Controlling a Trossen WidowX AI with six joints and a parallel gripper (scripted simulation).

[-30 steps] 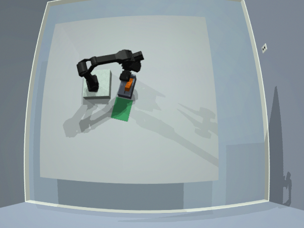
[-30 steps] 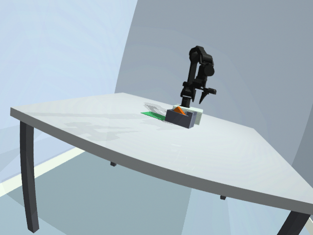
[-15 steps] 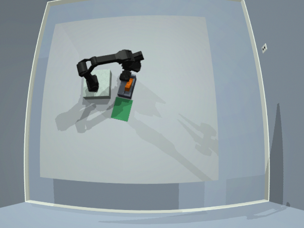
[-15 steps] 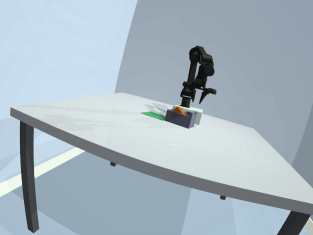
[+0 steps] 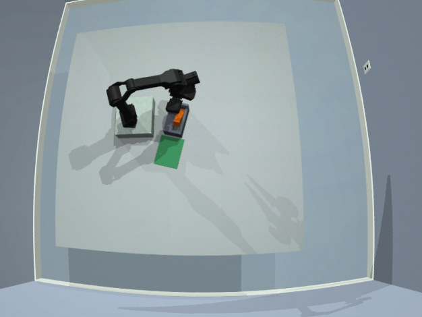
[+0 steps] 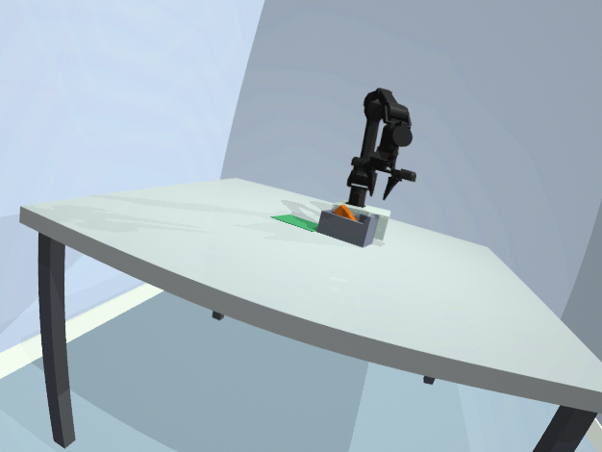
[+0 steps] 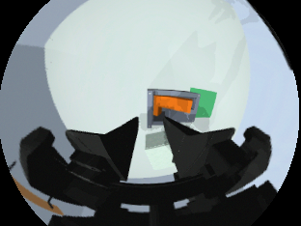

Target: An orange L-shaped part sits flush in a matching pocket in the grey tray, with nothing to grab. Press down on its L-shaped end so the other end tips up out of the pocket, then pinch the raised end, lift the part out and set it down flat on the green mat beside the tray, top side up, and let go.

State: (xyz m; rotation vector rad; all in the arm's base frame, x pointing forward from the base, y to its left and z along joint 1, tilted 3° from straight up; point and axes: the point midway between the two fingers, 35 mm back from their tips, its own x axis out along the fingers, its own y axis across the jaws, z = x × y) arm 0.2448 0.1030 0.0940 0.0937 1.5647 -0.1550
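My gripper tip is now 100 mm above the orange L-shaped part, 40 mm to the left of it and 20 mm past it. Round my gripper tip: green mat 220 mm to the right, 160 mm below, 40 mm behind.
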